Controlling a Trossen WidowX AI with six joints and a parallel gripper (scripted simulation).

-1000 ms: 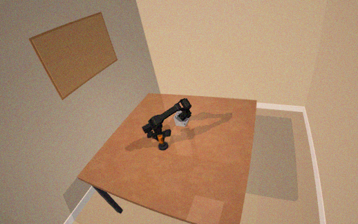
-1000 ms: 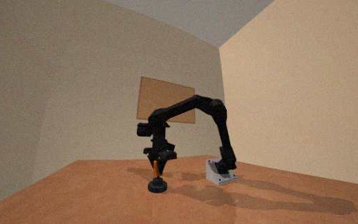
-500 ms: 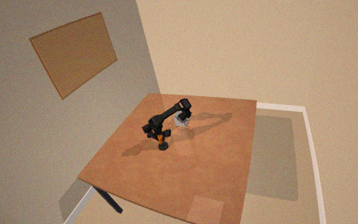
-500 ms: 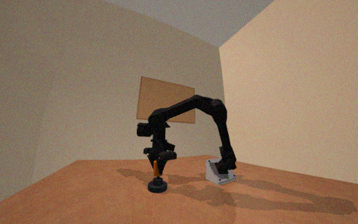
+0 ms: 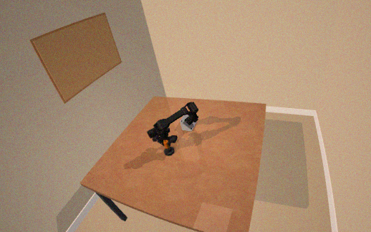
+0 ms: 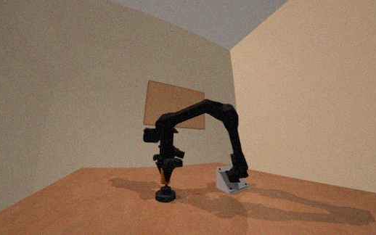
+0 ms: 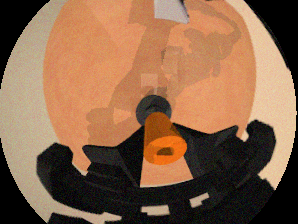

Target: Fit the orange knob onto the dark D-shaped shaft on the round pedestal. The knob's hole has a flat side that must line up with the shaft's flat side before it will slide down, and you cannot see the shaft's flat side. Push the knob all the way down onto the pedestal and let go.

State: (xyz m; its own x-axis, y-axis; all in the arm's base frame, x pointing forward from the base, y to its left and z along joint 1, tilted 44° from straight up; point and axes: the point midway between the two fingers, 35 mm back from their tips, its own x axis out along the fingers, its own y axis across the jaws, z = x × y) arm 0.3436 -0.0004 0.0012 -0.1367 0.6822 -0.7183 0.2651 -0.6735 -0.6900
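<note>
My gripper tip is now 2 cm below the orange knob. From my gripper tip the other things lie so: round dark pedestal 4 cm below.
</note>
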